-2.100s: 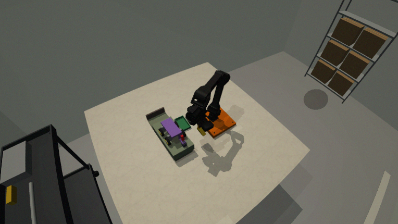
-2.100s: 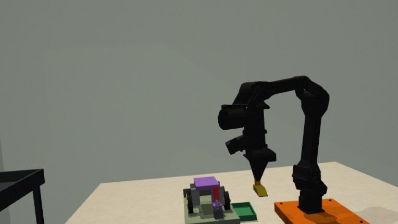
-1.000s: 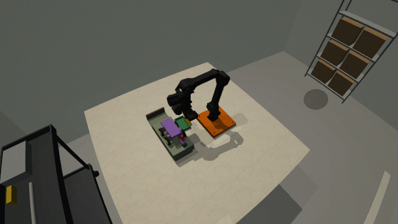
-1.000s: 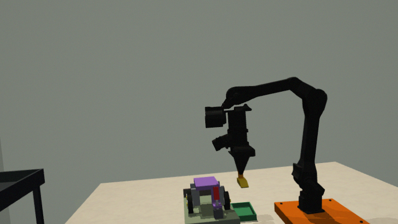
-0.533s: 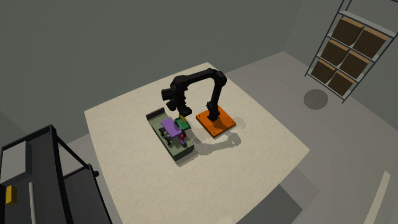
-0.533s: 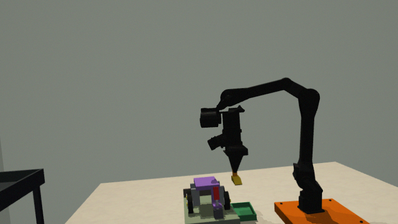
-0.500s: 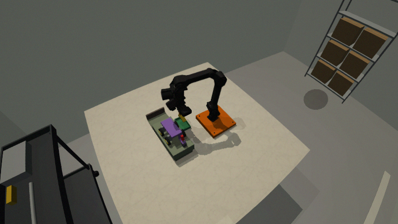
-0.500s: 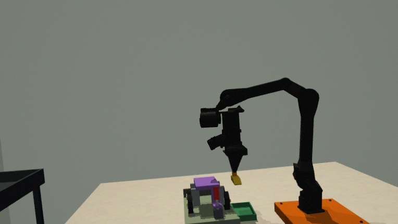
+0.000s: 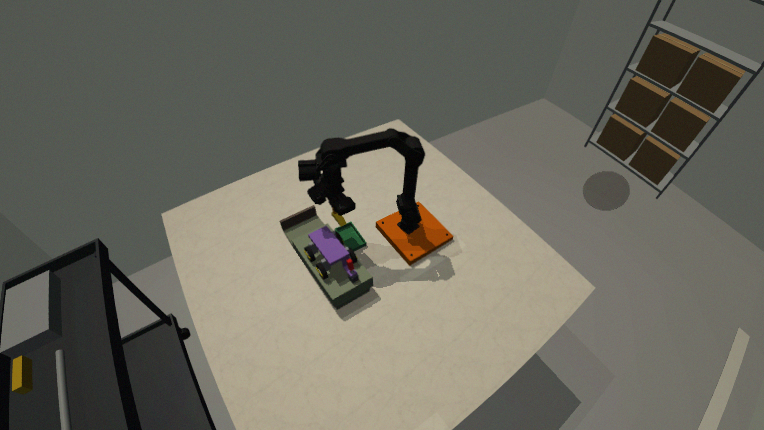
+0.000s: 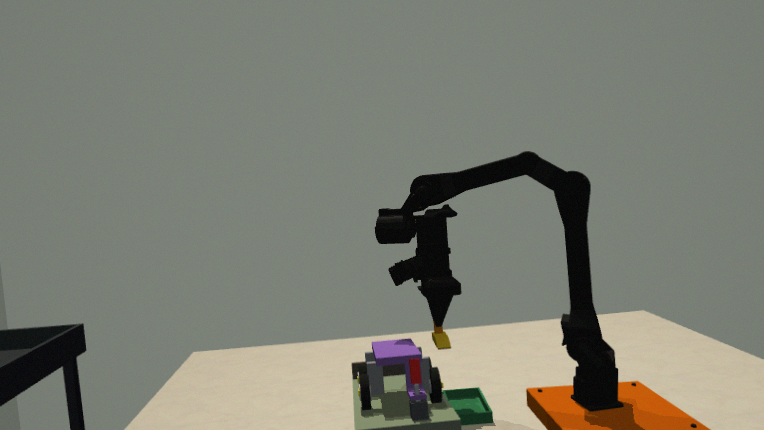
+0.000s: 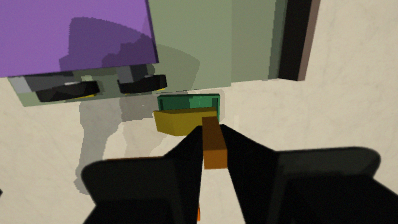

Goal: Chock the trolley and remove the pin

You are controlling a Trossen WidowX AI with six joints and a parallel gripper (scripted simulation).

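My gripper tip is now 21 cm to the right of the red-headed stop pin, 10 cm short of it and 3 cm above it. Also, from my gripper tip: trolley 11 cm to the left, 11 cm ahead, 4 cm below; yellow chock 2 cm to the left, 1 cm below; green tray 16 cm below, 4 cm to the left, 3 cm behind.
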